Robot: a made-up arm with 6 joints.
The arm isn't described. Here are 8 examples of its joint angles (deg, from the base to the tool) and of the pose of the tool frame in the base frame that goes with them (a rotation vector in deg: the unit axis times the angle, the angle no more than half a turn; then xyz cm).
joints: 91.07 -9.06 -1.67 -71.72 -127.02 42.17
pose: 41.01 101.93 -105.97 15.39 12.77 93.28
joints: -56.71 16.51 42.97 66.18 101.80 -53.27
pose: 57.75 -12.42 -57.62 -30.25 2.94 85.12
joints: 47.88 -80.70 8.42 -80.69 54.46 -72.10
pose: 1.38 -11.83 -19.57 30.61 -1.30 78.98
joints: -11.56 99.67 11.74 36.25 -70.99 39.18
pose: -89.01 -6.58 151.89 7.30 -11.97 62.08
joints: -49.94 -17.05 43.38 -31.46 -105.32 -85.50
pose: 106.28 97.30 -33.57 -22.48 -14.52 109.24
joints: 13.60 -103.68 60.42 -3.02 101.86 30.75
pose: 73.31 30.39 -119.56 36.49 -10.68 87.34
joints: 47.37 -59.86 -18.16 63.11 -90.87 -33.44
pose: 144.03 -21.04 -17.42 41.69 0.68 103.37
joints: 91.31 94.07 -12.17 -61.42 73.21 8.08
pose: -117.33 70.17 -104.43 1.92 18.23 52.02
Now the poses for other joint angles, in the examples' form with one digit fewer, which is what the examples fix.
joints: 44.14 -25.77 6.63 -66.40 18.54 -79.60
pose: 22.8 -86.1 -20.5 26.8 -7.3 86.7
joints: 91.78 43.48 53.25 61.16 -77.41 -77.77
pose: 120.2 -98.4 -12.9 24.9 5.3 86.6
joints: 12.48 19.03 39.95 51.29 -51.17 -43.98
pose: 54.2 -123.0 37.5 8.8 -14.1 99.1
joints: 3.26 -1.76 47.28 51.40 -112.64 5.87
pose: -1.8 -131.3 103.7 7.1 -17.1 110.9
